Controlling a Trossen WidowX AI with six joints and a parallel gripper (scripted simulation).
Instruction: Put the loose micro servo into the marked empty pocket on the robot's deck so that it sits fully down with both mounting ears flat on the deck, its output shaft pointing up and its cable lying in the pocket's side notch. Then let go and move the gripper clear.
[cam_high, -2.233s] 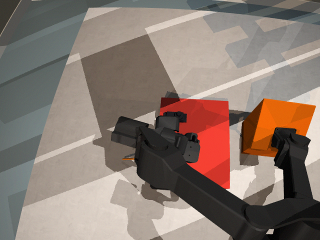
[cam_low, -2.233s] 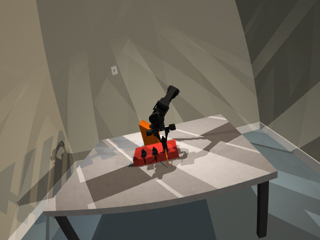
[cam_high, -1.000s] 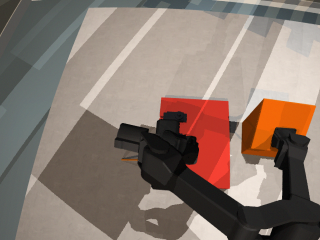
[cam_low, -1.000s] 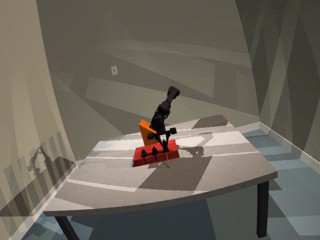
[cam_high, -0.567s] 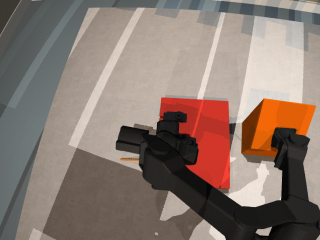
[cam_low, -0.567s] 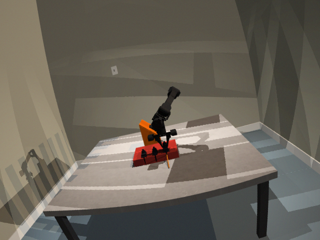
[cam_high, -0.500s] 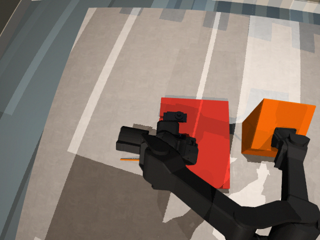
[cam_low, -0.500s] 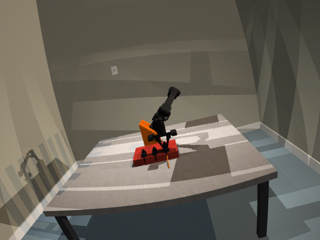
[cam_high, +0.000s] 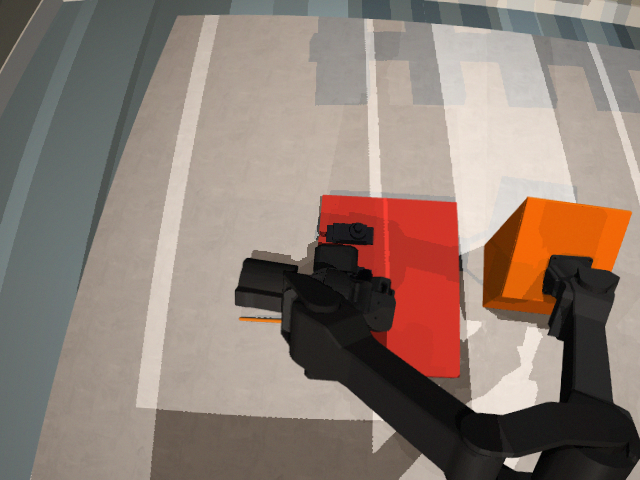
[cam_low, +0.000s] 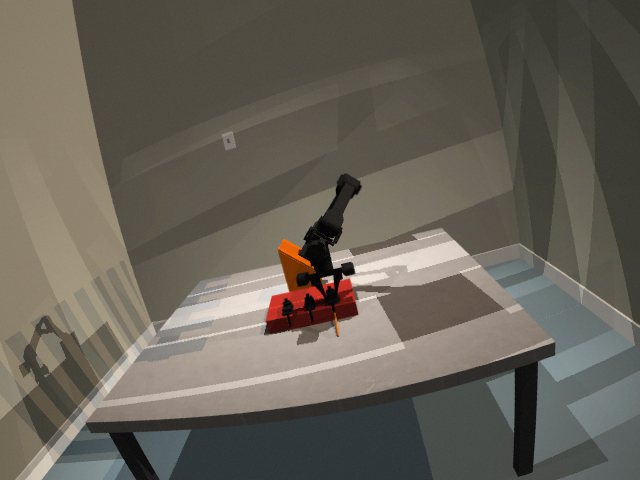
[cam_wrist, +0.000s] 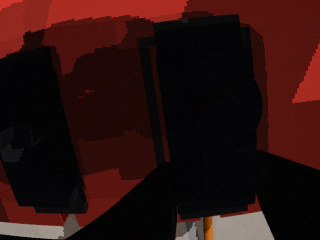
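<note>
The red deck is 120 mm behind my gripper tip, 80 mm to the right of it and 40 mm below it.
</note>
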